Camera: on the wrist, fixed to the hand. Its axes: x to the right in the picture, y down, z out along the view.
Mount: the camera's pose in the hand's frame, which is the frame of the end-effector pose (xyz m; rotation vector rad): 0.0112 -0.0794 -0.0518 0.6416 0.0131 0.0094
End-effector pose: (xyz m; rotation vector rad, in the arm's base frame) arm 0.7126 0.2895 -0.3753 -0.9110 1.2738 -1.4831
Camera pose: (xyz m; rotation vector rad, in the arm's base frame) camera 0.6459 0.2941 -0.3071 -0.4653 0.7233 -1.7387
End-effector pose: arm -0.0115 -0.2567 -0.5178 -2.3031 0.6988 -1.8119
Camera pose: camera -0.0367 -0.1820 -0.4640 -1.8519 0.0910 -1.7153
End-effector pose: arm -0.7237 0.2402 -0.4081 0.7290 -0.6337 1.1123
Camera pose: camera -0.6405 0.2662 -0.4471 1.2633 -0.2577 1.3412
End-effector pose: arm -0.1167 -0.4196 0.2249 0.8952 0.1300 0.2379
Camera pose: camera -0.1048 -0.4253 0.1303 1.5320 0.2205 0.2129
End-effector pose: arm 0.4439 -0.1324 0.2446 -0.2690 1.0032 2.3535
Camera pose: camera 0.4780 -0.1200 0.1563 -0.0284 1.6909 1.9083
